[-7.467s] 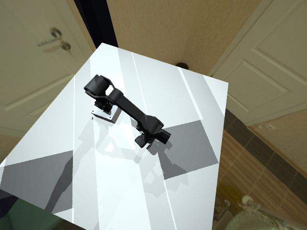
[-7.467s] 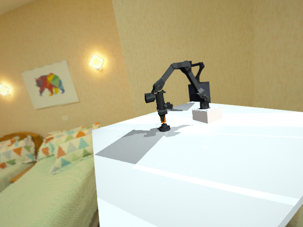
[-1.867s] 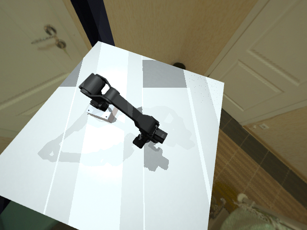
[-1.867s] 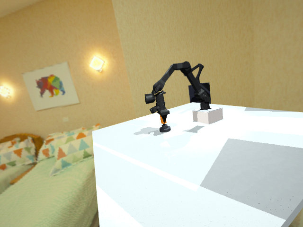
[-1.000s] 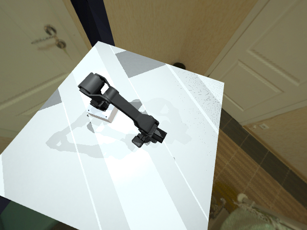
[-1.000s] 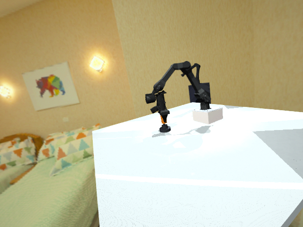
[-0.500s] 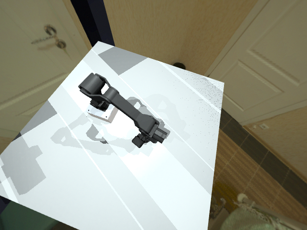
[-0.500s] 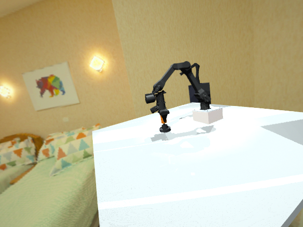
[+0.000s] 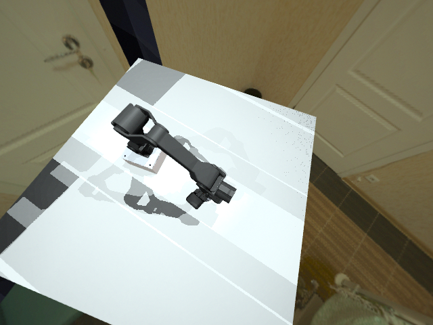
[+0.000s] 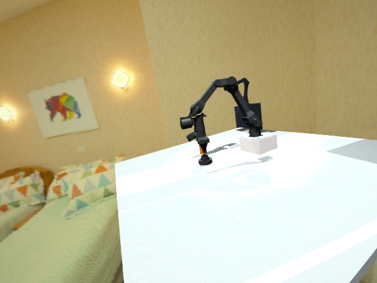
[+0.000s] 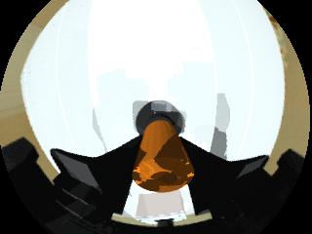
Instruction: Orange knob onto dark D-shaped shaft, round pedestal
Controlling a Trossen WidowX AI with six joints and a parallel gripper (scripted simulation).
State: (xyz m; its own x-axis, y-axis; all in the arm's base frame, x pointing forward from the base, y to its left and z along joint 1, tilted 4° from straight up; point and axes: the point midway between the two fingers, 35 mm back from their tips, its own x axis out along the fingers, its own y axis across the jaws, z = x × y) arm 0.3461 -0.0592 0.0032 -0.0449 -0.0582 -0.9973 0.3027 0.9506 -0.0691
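Now: gripper tip 40 mm above the dark round pedestal. Round my gripper tip: orange knob: 20 mm above.
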